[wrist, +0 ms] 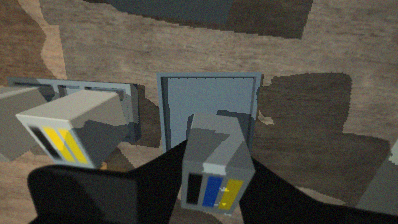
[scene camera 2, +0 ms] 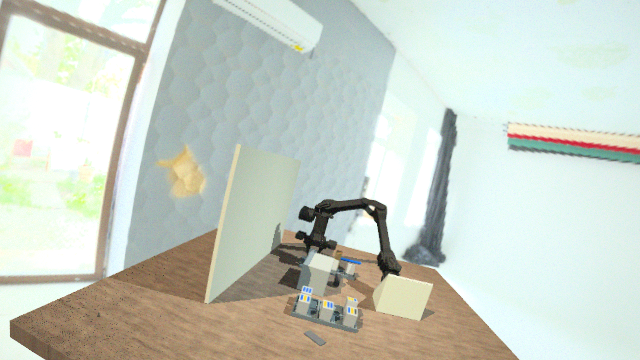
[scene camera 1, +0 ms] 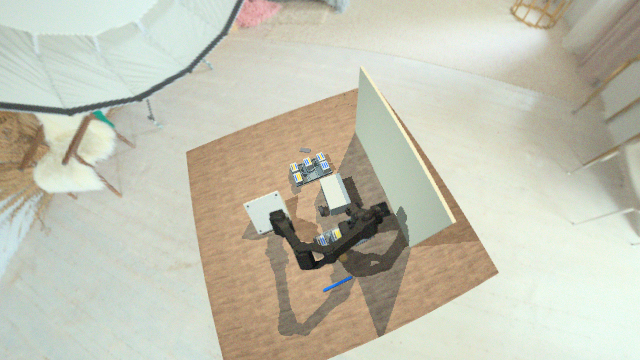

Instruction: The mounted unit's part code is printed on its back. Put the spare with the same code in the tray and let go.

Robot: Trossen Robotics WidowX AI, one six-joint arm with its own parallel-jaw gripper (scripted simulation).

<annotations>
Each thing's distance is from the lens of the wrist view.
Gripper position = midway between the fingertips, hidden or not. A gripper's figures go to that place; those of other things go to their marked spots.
gripper (wrist: pixel 210 147): 0.11 m
grey rack (wrist: pixel 52 89): 0.20 m
blue-grey tray (wrist: pixel 235 94): 0.13 m
The marked spots on the grey rack and the blue-grey tray are 0.19 m apart.
</annotations>
